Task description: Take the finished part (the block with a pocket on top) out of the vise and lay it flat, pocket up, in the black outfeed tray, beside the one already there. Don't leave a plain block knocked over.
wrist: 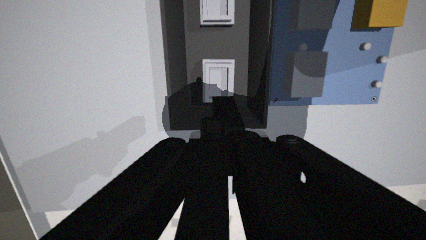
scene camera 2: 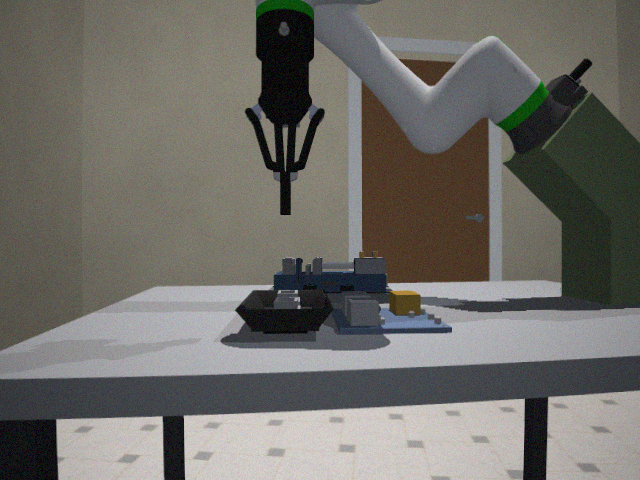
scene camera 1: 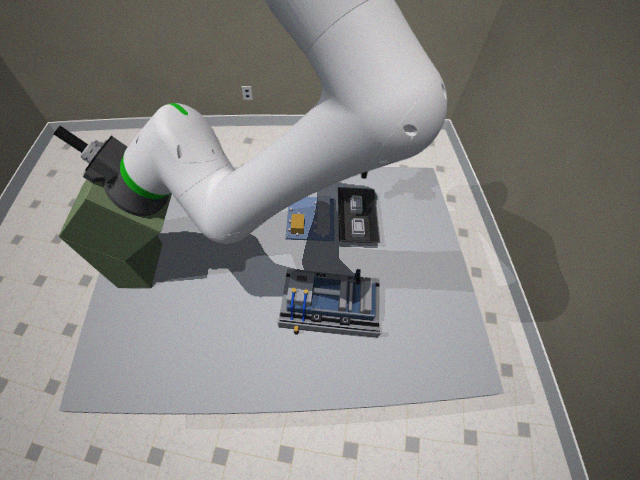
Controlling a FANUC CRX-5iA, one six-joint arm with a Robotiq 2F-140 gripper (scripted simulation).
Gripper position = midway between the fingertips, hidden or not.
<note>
In view: the gripper (scene camera 2: 285,214) and a plain grey block (wrist: 304,76).
The gripper also shows in the wrist view (wrist: 222,113).
</note>
